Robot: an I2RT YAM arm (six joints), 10 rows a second.
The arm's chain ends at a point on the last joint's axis. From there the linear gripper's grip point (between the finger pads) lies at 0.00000 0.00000 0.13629 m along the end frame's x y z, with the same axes.
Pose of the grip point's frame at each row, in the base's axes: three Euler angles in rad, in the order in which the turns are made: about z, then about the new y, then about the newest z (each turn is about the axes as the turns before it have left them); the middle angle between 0 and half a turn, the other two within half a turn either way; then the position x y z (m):
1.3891, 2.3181, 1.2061, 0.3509, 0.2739, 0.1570
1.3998, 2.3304, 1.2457, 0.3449, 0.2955, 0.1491
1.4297, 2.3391, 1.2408, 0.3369, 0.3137, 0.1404
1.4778, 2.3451, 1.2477, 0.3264, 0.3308, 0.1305
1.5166, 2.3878, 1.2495, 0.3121, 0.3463, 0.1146
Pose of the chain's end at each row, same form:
1.3891, 2.3181, 1.2061, 0.3328, 0.1756, 0.2496
1.3998, 2.3304, 1.2457, 0.3281, 0.1981, 0.2430
1.4297, 2.3391, 1.2408, 0.3231, 0.2167, 0.2351
1.4778, 2.3451, 1.2477, 0.3174, 0.2338, 0.2258
1.5166, 2.3878, 1.2495, 0.3070, 0.2532, 0.2140

